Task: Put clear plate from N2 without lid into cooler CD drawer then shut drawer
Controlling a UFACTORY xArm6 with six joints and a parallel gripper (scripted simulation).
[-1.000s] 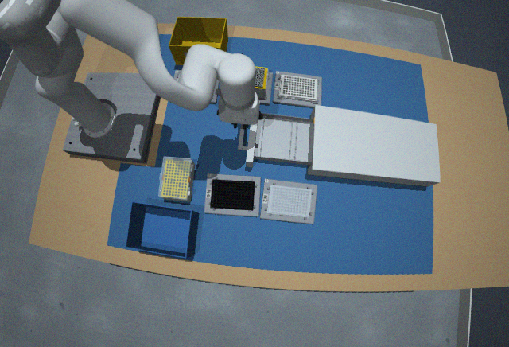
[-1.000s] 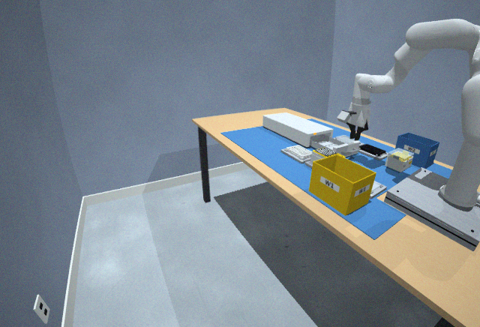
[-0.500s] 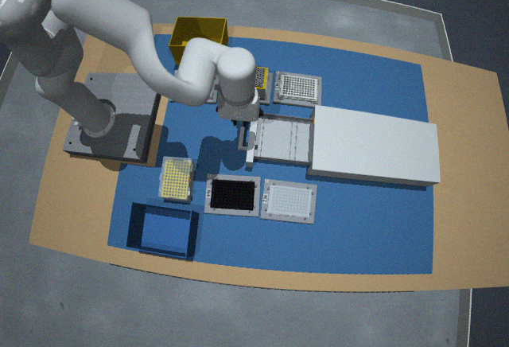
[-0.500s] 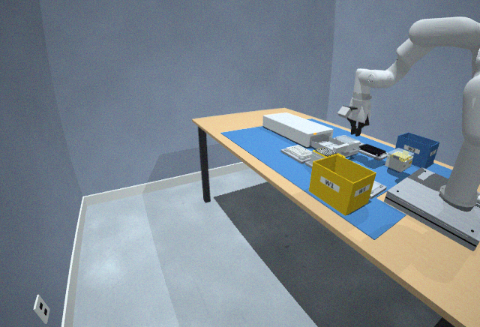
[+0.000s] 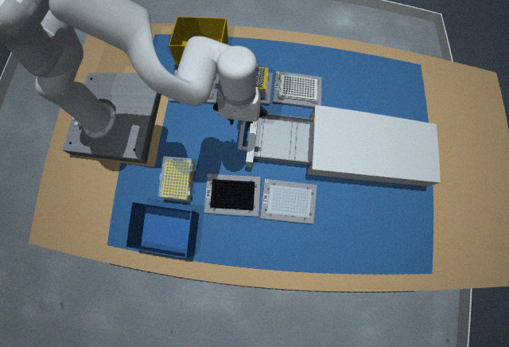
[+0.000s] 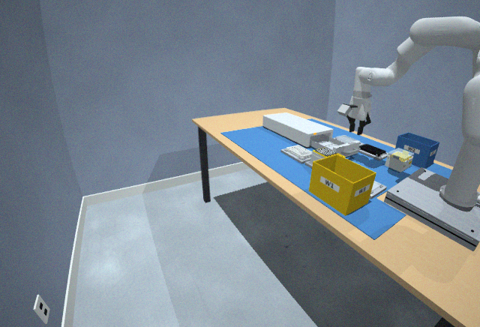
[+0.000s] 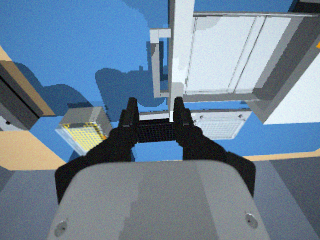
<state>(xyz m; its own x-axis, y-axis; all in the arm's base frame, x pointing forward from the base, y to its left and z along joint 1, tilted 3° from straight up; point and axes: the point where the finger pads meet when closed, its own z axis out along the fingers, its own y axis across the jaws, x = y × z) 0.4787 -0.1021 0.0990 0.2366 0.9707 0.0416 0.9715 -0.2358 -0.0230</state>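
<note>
Now: the clear plate 220 mm to the right of my hand, 140 mm below it and 120 mm ahead of it. Also, from my hand: black plate 180 mm to the right, 140 mm below, 50 mm behind; yellow tip rack 180 mm to the left, 100 mm below, 30 mm ahead; cooler drawer 140 mm ahead, 130 mm below, 30 mm to the right.
</note>
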